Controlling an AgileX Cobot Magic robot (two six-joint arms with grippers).
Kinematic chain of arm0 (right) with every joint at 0, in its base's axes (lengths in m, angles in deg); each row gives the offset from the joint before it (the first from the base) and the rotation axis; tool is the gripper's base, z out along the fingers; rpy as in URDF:
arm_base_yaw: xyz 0 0 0.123 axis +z
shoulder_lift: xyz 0 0 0 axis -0.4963 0.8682 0
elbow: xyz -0.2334 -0.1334 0.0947 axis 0.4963 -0.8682 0
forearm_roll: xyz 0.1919 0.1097 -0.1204 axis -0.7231 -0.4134 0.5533
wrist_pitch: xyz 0 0 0 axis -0.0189 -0.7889 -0.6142
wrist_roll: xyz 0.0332 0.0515 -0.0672 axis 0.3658 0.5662 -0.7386
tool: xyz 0 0 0 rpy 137.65 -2.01 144.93
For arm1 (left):
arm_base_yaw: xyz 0 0 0.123 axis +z
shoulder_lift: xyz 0 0 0 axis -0.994 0.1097 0
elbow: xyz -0.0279 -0.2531 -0.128 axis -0.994 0.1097 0
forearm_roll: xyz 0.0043 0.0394 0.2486 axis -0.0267 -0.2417 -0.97
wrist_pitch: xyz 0 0 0 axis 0.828 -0.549 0.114
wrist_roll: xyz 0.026 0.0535 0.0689 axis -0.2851 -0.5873 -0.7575
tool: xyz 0 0 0 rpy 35.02 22.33 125.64
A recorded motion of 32 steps. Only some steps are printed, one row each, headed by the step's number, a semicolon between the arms.
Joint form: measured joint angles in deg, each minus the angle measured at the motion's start. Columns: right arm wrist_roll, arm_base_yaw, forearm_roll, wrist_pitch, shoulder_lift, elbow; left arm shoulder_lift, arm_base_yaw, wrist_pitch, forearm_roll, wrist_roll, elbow.
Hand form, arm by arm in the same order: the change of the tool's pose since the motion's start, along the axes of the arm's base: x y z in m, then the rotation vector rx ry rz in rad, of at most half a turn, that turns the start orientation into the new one. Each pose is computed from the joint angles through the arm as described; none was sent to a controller.
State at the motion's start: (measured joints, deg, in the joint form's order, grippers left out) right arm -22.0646 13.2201 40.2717 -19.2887 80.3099 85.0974; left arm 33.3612 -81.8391 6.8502 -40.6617 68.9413 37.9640
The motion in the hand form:
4: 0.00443 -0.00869 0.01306 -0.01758 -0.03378 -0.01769; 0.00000 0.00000 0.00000 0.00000 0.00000 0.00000
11: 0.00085 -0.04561 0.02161 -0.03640 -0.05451 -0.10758; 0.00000 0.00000 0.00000 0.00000 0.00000 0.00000
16: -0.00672 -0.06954 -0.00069 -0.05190 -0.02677 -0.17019; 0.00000 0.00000 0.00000 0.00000 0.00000 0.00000
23: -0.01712 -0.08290 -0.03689 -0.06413 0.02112 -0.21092; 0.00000 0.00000 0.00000 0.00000 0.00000 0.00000
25: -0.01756 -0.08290 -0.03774 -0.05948 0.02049 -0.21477; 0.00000 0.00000 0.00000 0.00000 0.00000 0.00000
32: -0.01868 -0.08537 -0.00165 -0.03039 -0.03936 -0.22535; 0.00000 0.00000 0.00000 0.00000 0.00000 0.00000
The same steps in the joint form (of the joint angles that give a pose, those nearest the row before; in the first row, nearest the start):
4: 1.38 -1.21 2.88 -2.01 -1.75 1.10; 0.00 0.00 0.00 0.00 0.00 0.00
11: 2.95 -5.90 5.16 -3.08 -7.65 -3.36; 0.00 0.00 0.00 0.00 0.00 0.00
16: 2.91 -9.23 4.70 0.57 -9.42 -10.46; 0.00 0.00 0.00 0.00 0.00 0.00
23: 2.36 -10.84 2.90 7.21 -7.91 -18.13; 0.00 0.00 0.00 0.00 0.00 0.00
25: 2.41 -10.82 2.65 7.67 -7.93 -18.40; 0.00 0.00 0.00 0.00 0.00 0.00
32: 4.38 -10.82 4.57 2.29 -13.54 -14.84; 0.00 0.00 0.00 0.00 0.00 0.00

